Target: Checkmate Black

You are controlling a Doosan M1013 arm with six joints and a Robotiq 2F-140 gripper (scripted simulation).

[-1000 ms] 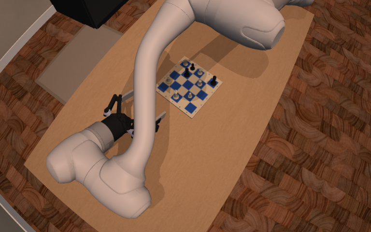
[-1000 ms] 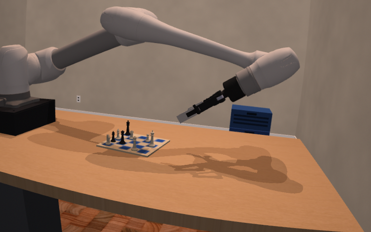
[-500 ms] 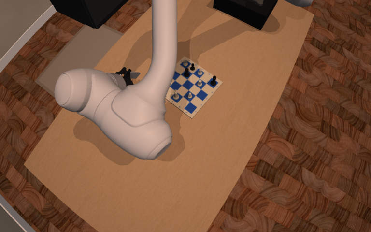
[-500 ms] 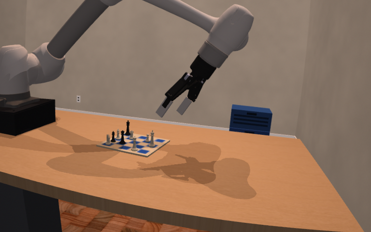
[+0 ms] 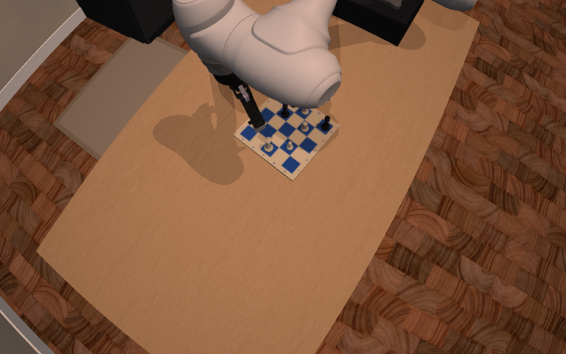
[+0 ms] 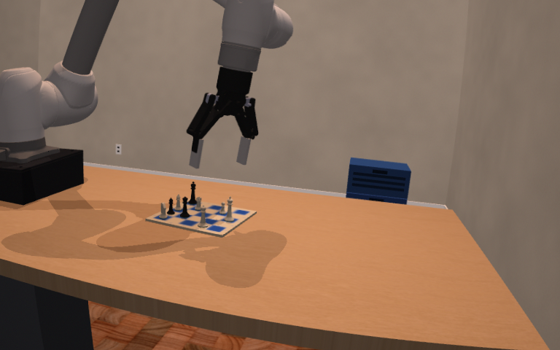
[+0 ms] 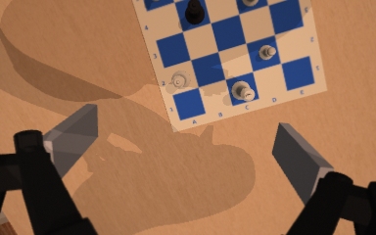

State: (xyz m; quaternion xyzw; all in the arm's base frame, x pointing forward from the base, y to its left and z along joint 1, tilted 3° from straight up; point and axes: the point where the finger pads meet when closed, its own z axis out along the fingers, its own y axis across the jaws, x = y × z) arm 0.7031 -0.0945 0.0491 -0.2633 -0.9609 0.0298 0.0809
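Right now my hand is 10 mm short of the white king, 70 mm to the right of it and 130 mm above it. Also, from my hand: chessboard 60 mm behind, 80 mm to the left, 170 mm below; white pawn 20 mm behind, 120 mm to the left, 150 mm below.
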